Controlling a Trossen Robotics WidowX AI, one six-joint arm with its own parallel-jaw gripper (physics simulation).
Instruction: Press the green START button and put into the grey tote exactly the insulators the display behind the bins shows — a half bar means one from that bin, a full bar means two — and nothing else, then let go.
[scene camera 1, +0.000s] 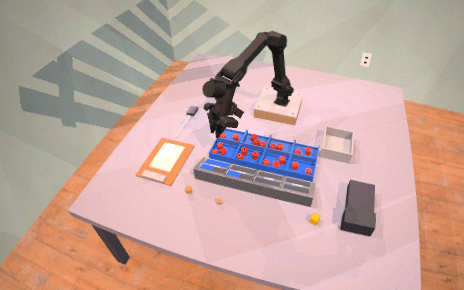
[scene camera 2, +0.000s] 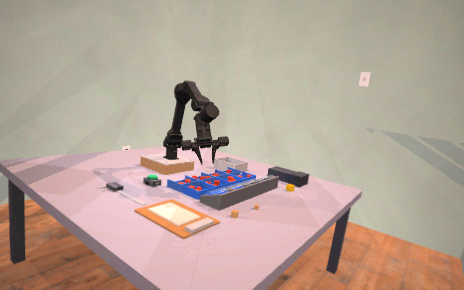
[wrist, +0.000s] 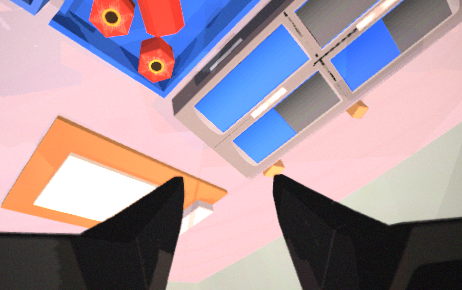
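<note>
My gripper (scene camera 1: 218, 132) (scene camera 2: 208, 163) (wrist: 228, 184) is partly open and empty, above the left back end of the blue bins (scene camera 1: 306, 175) (scene camera 2: 185, 189) (wrist: 120, 62). Red insulators (scene camera 1: 255, 155) (scene camera 2: 216, 183) (wrist: 156, 65) lie in the bins, in two rows. The grey display (scene camera 1: 255, 189) (scene camera 2: 250, 193) (wrist: 240, 162) runs along them. At its left end it shows one full blue bar and one half bar; the neighbouring section shows one half bar, its other window grey. The grey tote (scene camera 1: 340, 154) (scene camera 2: 237, 168) stands right of the bins; no insulator shows in it. The green button (scene camera 2: 152, 177) is hidden in scene camera 1.
An orange clipboard (scene camera 1: 184, 152) (scene camera 2: 145, 212) (wrist: 30, 170) lies left of the display. Two small orange cubes (scene camera 1: 188, 189) (scene camera 2: 234, 214) (wrist: 273, 170) lie before it. A yellow cube (scene camera 1: 314, 219) (scene camera 2: 290, 188) and a black block (scene camera 1: 358, 207) (scene camera 2: 289, 176) are at the right.
</note>
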